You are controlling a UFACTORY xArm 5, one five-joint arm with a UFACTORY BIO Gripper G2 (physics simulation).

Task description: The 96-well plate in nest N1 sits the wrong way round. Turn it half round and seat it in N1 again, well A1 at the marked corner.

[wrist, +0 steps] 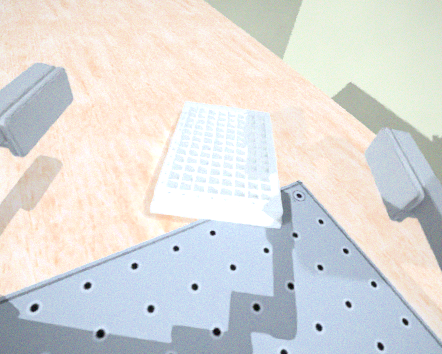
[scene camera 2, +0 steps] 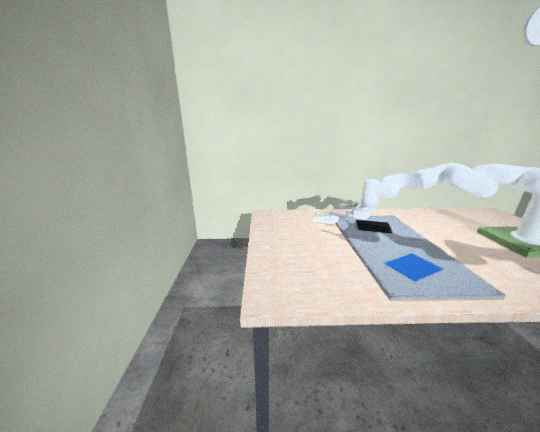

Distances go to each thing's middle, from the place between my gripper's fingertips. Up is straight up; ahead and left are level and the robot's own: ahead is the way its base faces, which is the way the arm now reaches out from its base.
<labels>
My hand is 40 mm short of the white 96-well plate [wrist: 221, 165], 30 mm to the left of it and 70 mm above it. From my hand the other things lie so: blue square [scene camera 2: 411, 266]: 250 mm behind, 420 mm to the left, 70 mm below.
</labels>
